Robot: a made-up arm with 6 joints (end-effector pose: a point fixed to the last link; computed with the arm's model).
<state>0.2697 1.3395 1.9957 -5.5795 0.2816 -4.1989</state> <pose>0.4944 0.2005 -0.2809 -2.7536 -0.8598 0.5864</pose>
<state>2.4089 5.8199 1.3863 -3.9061 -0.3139 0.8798</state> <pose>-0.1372 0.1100 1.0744 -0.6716 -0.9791 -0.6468</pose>
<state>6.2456 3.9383 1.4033 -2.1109 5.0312 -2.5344</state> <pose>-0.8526 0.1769 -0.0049 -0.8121 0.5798 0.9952</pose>
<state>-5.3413 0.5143 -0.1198 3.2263 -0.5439 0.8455</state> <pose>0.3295 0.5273 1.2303 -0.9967 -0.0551 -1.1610</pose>
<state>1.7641 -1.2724 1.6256 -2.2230 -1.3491 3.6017</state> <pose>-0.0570 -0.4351 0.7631 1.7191 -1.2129 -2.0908</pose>
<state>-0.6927 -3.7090 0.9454 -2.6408 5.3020 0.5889</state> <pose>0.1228 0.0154 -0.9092 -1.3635 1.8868 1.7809</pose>
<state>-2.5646 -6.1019 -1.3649 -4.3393 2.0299 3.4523</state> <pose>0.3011 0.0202 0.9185 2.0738 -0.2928 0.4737</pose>
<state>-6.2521 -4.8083 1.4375 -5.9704 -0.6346 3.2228</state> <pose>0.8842 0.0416 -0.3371 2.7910 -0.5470 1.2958</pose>
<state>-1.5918 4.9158 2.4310 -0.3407 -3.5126 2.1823</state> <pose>0.0296 0.3570 0.3935 -2.2471 1.0944 0.5448</pose>
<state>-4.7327 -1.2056 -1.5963 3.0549 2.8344 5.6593</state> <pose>-0.0560 -0.7158 0.0475 -0.3646 -0.6905 -2.0363</pose>
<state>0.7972 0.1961 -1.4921 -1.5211 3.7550 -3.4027</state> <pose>-0.2248 -0.0679 0.8967 -1.8273 -0.0018 -0.1961</pose>
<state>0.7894 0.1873 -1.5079 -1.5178 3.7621 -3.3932</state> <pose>-0.2319 -0.0718 0.8893 -1.8089 -0.0041 -0.2053</pose>
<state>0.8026 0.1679 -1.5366 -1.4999 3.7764 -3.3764</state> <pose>-0.2446 -0.0869 0.8739 -1.7792 -0.0451 -0.2093</pose>
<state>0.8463 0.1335 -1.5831 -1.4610 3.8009 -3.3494</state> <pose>-0.2621 -0.1184 0.8461 -1.7325 -0.1392 -0.2055</pose>
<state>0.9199 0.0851 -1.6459 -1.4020 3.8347 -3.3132</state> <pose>-0.2776 -0.1655 0.8050 -1.6667 -0.2788 -0.1949</pose>
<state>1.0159 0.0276 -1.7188 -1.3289 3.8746 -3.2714</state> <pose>-0.2825 -0.2220 0.7535 -1.5832 -0.4422 -0.1806</pose>
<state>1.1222 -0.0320 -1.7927 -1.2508 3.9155 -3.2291</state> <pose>-0.2723 -0.2778 0.6980 -1.4891 -0.6028 -0.1665</pose>
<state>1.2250 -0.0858 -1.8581 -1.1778 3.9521 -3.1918</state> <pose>-0.2501 -0.3234 0.6472 -1.3968 -0.7387 -0.1548</pose>
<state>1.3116 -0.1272 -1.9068 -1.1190 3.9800 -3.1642</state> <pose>-0.2241 -0.3550 0.6084 -1.3205 -0.8386 -0.1451</pose>
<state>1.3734 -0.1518 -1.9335 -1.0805 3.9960 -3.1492</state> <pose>-0.2023 -0.3734 0.5860 -1.2714 -0.9012 -0.1357</pose>
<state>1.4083 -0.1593 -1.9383 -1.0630 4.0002 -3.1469</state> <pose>-0.1890 -0.3821 0.5799 -1.2526 -0.9328 -0.1258</pose>
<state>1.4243 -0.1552 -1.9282 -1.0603 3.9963 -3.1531</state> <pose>-0.1824 -0.3852 0.5847 -1.2554 -0.9448 -0.1151</pose>
